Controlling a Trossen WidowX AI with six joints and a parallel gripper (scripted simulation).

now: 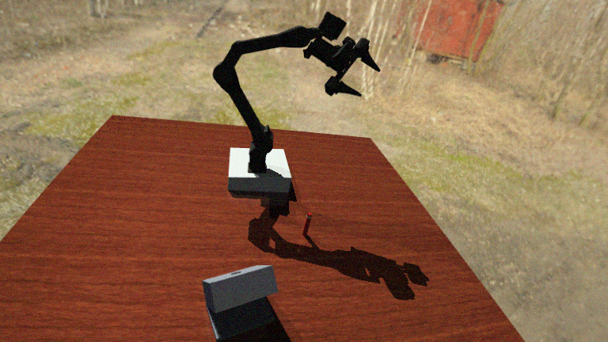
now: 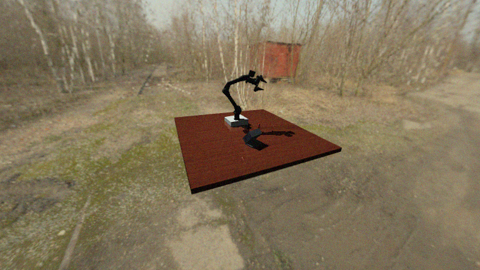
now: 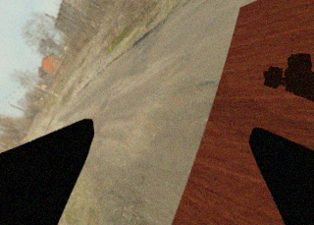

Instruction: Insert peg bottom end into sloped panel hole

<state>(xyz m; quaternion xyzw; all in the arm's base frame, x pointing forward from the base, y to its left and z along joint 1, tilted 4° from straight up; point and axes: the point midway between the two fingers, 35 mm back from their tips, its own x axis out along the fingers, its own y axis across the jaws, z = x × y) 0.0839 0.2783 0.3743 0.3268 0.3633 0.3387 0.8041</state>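
Right now my gripper tip is 380 mm above the red round peg, 170 mm short of it and 130 mm to the left of it. The rest, counted from my gripper tip: grey sloped panel: 400 mm ahead, 370 mm below, 320 mm to the right.
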